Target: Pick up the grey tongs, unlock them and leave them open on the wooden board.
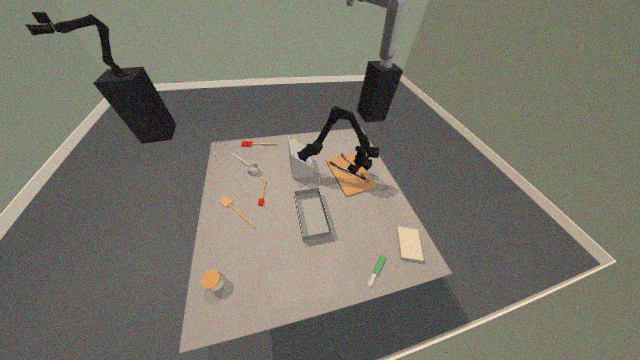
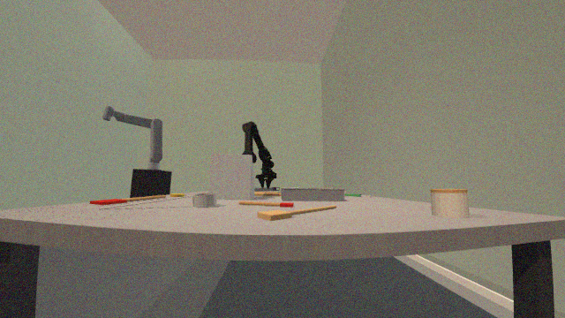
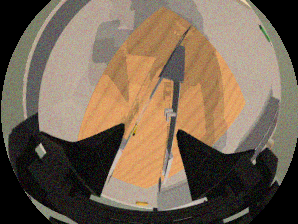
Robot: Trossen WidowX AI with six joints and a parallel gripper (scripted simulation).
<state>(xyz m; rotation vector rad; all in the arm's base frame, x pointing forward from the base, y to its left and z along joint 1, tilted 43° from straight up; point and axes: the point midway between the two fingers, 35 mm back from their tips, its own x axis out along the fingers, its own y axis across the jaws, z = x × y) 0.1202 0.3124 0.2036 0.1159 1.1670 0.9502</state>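
Right now the yellow lock piece is 1 cm to the left of my gripper tip, 1 cm behind it and 1 cm above it. Also, from my gripper tip: pale block 56 cm ahead, 10 cm to the left, 3 cm below; then wooden board 4 cm below, 3 cm to the right, 3 cm behind; then roasting tin 39 cm to the right, 24 cm ahead, 2 cm below.
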